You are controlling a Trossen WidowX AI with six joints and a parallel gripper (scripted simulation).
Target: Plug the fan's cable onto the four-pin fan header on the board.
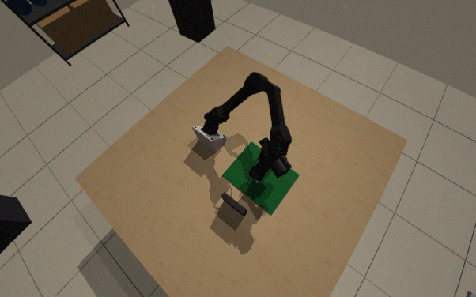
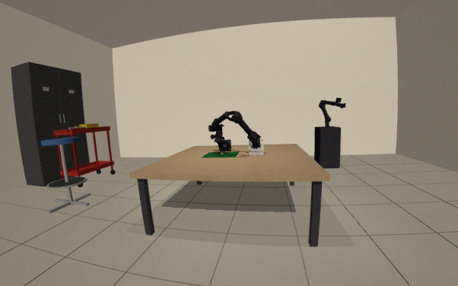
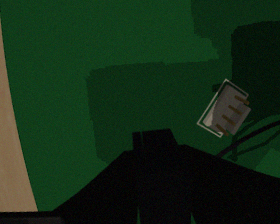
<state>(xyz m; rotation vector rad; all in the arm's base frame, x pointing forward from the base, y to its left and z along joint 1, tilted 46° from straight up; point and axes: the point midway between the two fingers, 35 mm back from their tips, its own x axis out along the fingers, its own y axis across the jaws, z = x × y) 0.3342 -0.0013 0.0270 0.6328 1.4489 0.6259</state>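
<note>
Now: the white four-pin header 6 cm to the right of my gripper tip and 6 cm below it. From my gripper tip the other things lie so: black fan (22 cm to the right, 1 cm below, 1 cm behind); then black fan plug (1 cm behind, 1 cm above); then green board (8 cm below, 3 cm to the right).
</note>
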